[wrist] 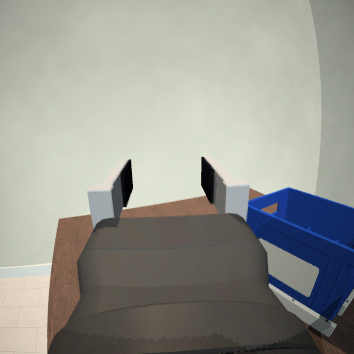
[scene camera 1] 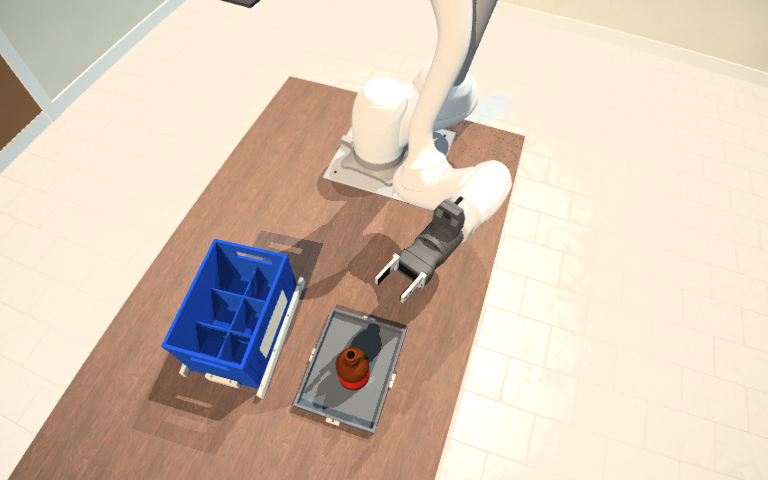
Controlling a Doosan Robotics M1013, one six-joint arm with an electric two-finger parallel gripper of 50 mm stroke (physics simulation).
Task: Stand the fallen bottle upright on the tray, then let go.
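Frame: origin at the arm's base, x ahead, y left, z up, level; centimetres.
Seen in the pictures: gripper, between the fingertips: (wrist: 166, 172) (scene camera 1: 388, 290); arm's base, origin of its link: (scene camera 1: 378, 157).
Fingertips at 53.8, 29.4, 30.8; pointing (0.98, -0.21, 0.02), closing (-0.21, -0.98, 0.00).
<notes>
Pixels of each thing's middle, then the offset from my fingertips to it, as dx, dy, dz. "pt": a spot on its surface instead. Level surfaces: height alone.
- brown bottle, middle of its body: (scene camera 1: 352, 365) +9.9, -3.3, -23.1
- grey tray, a spot on its surface: (scene camera 1: 380, 408) pt +14.4, +5.9, -28.8
- blue crate, middle of its body: (wrist: 307, 247) (scene camera 1: 237, 314) +11.9, -33.1, -22.6
- wooden table, height of its surface: dz -31.4
- pale rail, middle of its body: (wrist: 274, 293) (scene camera 1: 282, 334) +9.6, -23.5, -29.9
A brown bottle (scene camera 1: 352, 366) with a red band near its base stands upright on the grey tray (scene camera 1: 380, 408), a little towards the tray's front, its dark round mouth facing up. It does not show in the wrist view. My gripper (scene camera 1: 389, 290) (wrist: 166, 172) is open and empty. It is apart from the bottle, above the table behind the tray's back edge, with its two pale fingers wide apart.
A blue crate (scene camera 1: 253, 370) (wrist: 330, 250) with compartments stands left of the tray on the wooden table (scene camera 1: 254, 152) (wrist: 67, 250). A pale rail (scene camera 1: 281, 339) (wrist: 300, 310) runs along the crate's side nearest the tray. Small pale blocks sit against the tray's outer walls.
</notes>
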